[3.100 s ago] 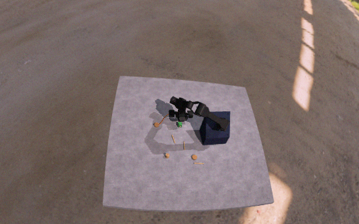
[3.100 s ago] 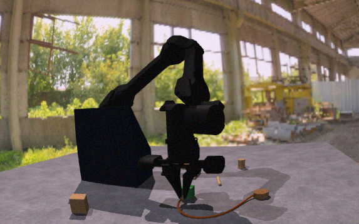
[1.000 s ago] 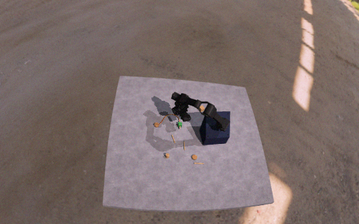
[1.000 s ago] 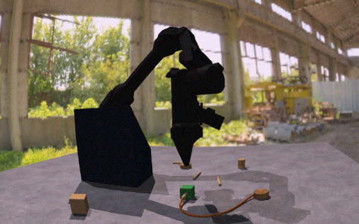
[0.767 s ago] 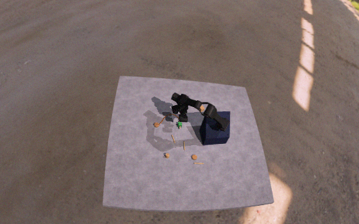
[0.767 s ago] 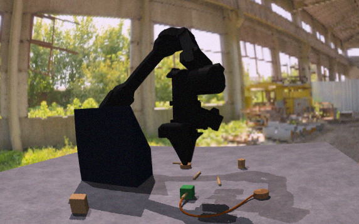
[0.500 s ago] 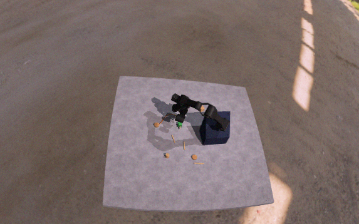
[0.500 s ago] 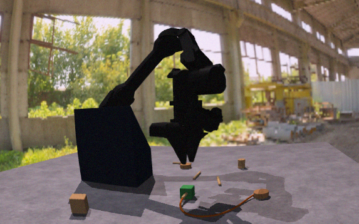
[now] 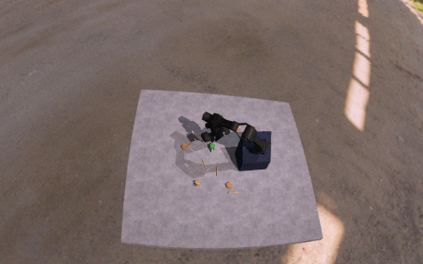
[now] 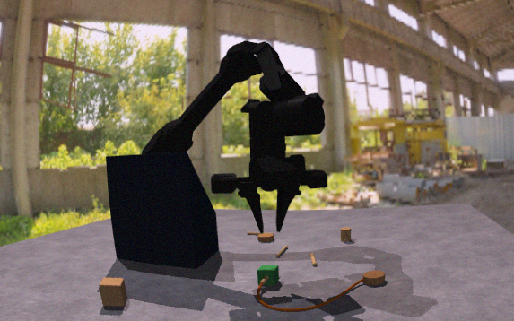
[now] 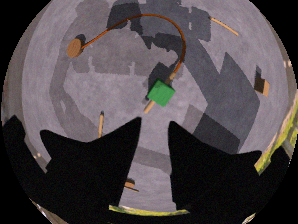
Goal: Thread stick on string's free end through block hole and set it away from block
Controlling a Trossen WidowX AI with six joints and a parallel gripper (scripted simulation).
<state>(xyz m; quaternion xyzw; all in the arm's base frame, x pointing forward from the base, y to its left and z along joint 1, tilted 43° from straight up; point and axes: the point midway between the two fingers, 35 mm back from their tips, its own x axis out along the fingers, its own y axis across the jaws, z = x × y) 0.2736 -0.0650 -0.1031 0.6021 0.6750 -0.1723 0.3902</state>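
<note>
Now: the green block 8 cm below my gripper tip and 1 cm to the right of it. The rest, counted from my gripper tip: round wooden button: 18 cm ahead, 8 cm below, 3 cm to the right; then short wooden cylinder: 26 cm to the left, 15 cm ahead, 8 cm below; then wooden block: 23 cm behind, 17 cm to the right, 7 cm below.
</note>
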